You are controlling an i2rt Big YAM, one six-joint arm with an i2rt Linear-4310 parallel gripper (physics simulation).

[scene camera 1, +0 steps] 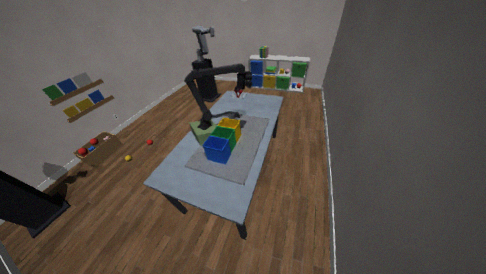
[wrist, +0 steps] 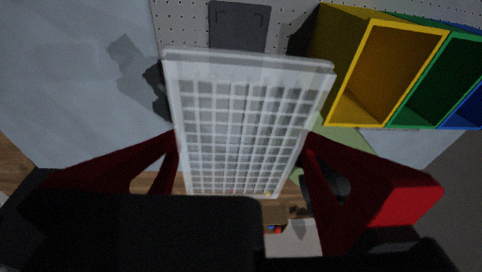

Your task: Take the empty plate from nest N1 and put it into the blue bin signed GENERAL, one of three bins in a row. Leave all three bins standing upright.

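Frame: origin at the arm's base, x left, y down, z back, level; millimetres.
Seen in the pictures: gripper, between the fingertips: (scene camera 1: 239, 95) (wrist: 240, 136); arm's base, origin of its link: (scene camera 1: 204, 126).
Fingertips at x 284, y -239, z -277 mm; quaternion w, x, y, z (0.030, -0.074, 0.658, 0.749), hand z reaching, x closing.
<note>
Offsets run from my fingertips to a thing's top centre. Level surfaces: height alone.
My gripper (scene camera 1: 239, 93) (wrist: 240, 136) is shut on the clear, empty gridded plate @(dx +0, dy -13, dz +7 mm) (wrist: 240, 115), with one red finger on each long side. In the scene view it holds the plate high over the far part of the table. In the wrist view the dark grey nest @(dx -18, dy +324, dz +40 mm) (wrist: 239, 25) lies below and beyond the plate, partly hidden by it; its label cannot be read. The blue bin @(dx -502, dy +159, dz -13 mm) (scene camera 1: 217, 151) (wrist: 466, 109) stands upright at the near end of the row, beside the green bin @(dx -370, dy +159, dz -1 mm) (scene camera 1: 223, 134) (wrist: 440, 80) and the yellow bin @(dx -237, dy +159, dz +10 mm) (scene camera 1: 231, 124) (wrist: 395, 70), both upright. No GENERAL sign is legible.
The bins stand on a grey perforated mat @(dy +339 mm) (scene camera 1: 250, 145) (wrist: 180, 20) on the blue-grey table @(dy +352 mm) (scene camera 1: 200, 185). The arm's base stands by a light green block (scene camera 1: 199, 134) beside the bins. A dark stand (scene camera 1: 205, 85) is behind the table, and a white shelf unit (scene camera 1: 280, 59) is at the back wall.
</note>
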